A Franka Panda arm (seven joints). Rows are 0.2 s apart.
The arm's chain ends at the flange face. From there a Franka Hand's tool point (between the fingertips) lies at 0.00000 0.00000 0.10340 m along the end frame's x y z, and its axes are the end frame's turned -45 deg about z.
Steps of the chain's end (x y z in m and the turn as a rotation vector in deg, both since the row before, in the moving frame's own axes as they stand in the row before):
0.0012 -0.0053 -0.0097 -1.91 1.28 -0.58
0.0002 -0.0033 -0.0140 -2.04 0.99 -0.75
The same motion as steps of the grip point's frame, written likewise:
0.0038 0.0012 -0.0098 -2.26 -0.45 -0.58
0.0012 0.0017 -0.0141 -2.14 -0.74 -0.75

